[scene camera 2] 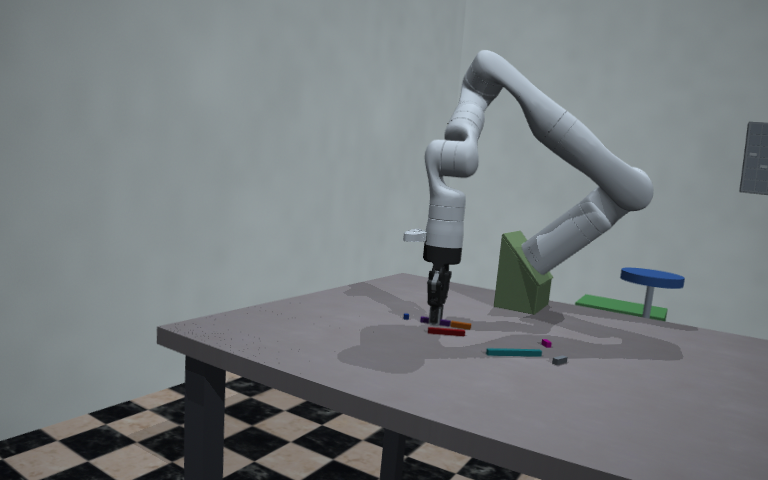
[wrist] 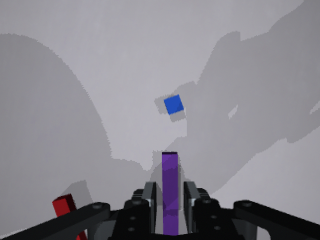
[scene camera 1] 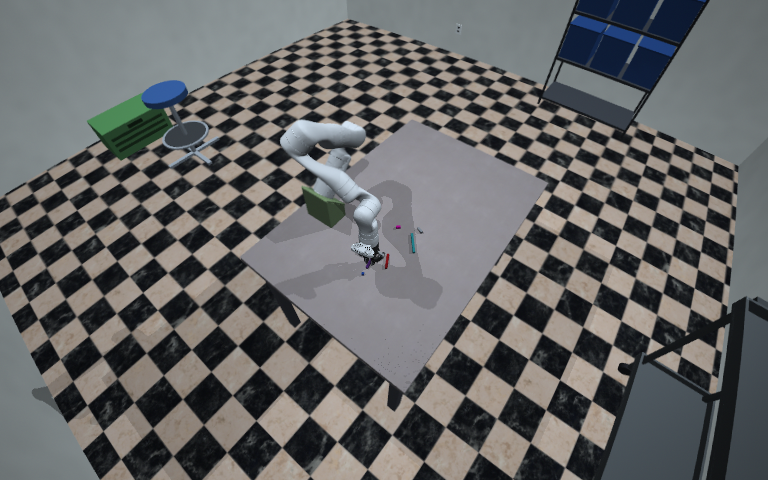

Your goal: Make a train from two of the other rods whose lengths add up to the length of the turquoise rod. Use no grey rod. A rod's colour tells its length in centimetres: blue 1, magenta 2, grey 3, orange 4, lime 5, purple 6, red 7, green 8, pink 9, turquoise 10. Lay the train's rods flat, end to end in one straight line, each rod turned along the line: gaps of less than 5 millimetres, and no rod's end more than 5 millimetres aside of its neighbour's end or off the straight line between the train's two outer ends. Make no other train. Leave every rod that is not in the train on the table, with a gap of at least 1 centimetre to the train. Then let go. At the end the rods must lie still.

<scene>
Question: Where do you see a purple rod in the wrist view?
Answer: At 169, 159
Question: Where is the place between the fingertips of the gripper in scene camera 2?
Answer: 435, 323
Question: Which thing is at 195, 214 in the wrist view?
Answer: The gripper.
</scene>
